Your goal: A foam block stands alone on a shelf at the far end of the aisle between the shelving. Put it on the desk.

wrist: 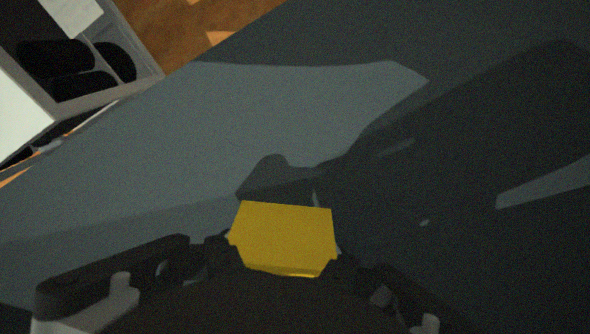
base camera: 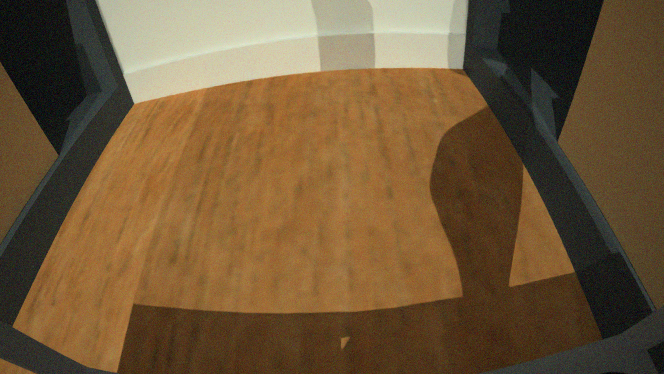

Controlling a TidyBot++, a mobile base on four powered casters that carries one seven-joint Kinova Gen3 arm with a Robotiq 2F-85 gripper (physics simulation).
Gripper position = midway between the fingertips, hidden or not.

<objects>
my gripper: wrist 282, 243; not seen in the base camera view (out of frame)
yellow foam block: wrist 290, 240; not seen in the base camera view (out of frame)
</objects>
